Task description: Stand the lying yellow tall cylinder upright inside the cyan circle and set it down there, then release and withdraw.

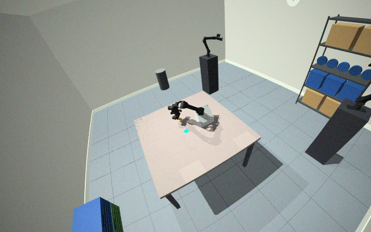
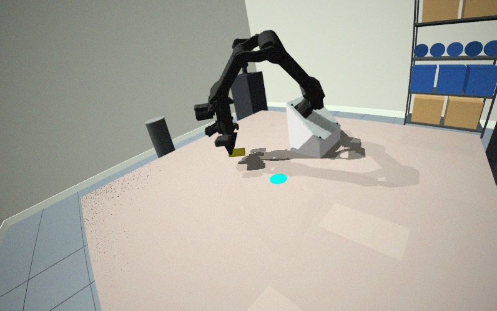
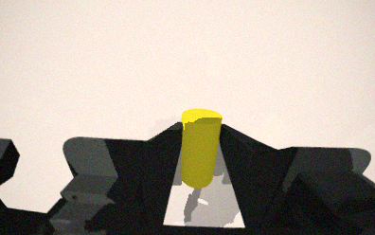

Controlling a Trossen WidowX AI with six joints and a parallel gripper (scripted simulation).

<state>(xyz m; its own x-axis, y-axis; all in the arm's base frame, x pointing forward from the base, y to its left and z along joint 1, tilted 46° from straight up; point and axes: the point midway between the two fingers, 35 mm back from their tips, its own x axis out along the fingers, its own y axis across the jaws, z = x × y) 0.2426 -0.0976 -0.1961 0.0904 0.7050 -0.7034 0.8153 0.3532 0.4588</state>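
Now: gripper tip 23 cm to the right of the cyan circle, 5 cm above it and 1 cm short of it. Round my gripper tip: yellow tall cylinder (2 cm to the left, 1 cm behind).
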